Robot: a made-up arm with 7 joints. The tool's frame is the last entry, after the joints. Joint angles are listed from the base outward. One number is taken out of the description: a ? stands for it. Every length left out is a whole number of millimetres.
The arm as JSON. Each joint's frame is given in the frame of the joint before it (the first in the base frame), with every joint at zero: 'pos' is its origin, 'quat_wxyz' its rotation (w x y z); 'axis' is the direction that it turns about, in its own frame. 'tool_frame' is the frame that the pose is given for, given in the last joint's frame.
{
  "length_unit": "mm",
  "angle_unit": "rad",
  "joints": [
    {
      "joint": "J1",
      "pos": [
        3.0,
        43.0,
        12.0
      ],
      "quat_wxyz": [
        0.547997,
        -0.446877,
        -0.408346,
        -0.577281
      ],
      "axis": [
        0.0,
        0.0,
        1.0
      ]
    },
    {
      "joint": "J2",
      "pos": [
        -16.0,
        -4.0,
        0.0
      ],
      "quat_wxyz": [
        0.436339,
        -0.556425,
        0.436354,
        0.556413
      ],
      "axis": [
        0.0,
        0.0,
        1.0
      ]
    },
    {
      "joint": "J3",
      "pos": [
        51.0,
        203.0,
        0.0
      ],
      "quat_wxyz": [
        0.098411,
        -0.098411,
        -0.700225,
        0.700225
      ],
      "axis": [
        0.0,
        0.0,
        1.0
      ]
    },
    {
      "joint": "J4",
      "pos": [
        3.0,
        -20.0,
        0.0
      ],
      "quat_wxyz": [
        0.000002,
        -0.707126,
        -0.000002,
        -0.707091
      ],
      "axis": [
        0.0,
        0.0,
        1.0
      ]
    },
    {
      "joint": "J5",
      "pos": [
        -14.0,
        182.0,
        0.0
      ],
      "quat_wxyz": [
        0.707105,
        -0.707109,
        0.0,
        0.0
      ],
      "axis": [
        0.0,
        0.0,
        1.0
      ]
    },
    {
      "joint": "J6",
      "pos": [
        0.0,
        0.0,
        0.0
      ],
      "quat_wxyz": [
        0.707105,
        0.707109,
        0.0,
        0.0
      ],
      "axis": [
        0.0,
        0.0,
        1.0
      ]
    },
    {
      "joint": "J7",
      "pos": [
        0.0,
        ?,
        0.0
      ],
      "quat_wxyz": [
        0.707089,
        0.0,
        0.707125,
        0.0
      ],
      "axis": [
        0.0,
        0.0,
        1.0
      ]
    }
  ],
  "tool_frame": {
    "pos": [
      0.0,
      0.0,
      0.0
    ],
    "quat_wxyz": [
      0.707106,
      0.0,
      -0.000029,
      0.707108
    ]
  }
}
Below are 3 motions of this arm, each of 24 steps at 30 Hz.
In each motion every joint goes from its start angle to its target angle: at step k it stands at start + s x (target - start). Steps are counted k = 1, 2, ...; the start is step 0. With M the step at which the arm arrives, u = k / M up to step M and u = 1 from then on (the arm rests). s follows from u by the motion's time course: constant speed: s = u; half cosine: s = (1 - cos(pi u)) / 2; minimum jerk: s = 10 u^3 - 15 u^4 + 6 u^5.
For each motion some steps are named. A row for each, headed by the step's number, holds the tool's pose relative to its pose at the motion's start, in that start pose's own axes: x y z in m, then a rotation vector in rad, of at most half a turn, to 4 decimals.
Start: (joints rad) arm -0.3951 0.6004 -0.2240 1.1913 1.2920 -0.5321 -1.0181
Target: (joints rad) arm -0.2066 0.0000 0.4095 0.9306 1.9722 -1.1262 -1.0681
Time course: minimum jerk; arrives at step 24
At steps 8, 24:
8: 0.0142 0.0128 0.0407 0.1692 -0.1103 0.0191
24: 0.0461 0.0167 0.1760 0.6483 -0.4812 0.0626

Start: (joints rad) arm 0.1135 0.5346 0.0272 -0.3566 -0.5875 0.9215 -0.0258
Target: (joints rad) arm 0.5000 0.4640 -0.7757 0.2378 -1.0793 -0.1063 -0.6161
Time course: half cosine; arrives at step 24
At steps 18, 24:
18: 0.0018 -0.0964 -0.2242 -0.5952 0.0898 -0.7357
24: -0.0211 -0.1137 -0.2604 -0.6940 0.0862 -0.7713

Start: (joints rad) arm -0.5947 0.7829 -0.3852 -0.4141 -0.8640 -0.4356 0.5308
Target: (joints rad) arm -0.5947 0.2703 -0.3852 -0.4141 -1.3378 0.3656 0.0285
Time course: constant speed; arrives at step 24
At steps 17, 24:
17: -0.0100 -0.0496 -0.0407 -0.4830 0.5619 -0.2897
24: -0.0149 -0.0764 -0.0492 -0.7559 0.7232 -0.5124

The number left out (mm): 29.0
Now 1 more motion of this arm.
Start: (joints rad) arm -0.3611 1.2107 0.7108 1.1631 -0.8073 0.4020 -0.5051
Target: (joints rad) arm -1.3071 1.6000 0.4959 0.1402 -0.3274 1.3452 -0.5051
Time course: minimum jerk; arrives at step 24
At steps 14, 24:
14: -0.0868 -0.1809 0.1890 0.4027 -0.2337 -0.3005
24: -0.2110 -0.2149 0.2225 0.4979 -0.4738 -0.1812

